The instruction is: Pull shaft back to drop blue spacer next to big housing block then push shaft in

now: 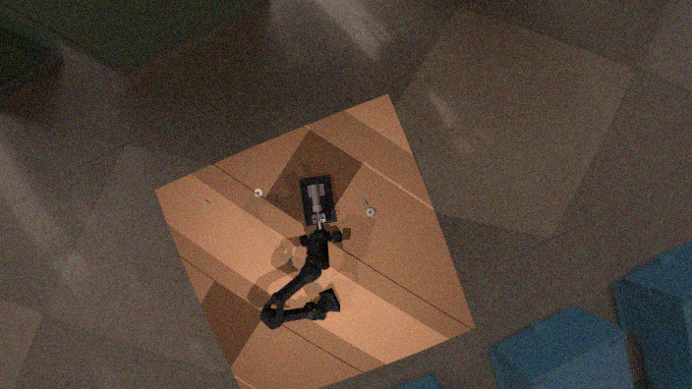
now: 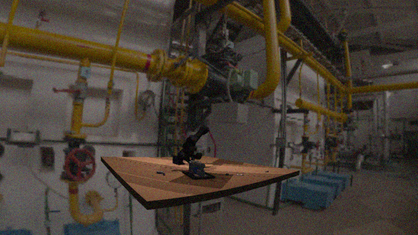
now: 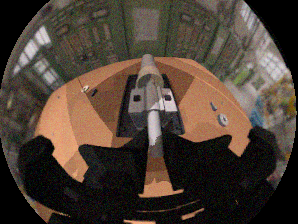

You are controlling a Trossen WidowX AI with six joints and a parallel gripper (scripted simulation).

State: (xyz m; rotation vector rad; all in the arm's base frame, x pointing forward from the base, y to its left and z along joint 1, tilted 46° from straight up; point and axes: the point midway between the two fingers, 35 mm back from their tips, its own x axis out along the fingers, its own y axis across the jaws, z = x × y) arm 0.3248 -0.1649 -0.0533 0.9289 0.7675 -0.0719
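Now: gripper tip 30 mm short of the grey shaft, 20 mm below it and 10 mm to the left of it. Round my gripper tip: blue spacer: 70 mm ahead, 30 mm below, 20 mm to the right.
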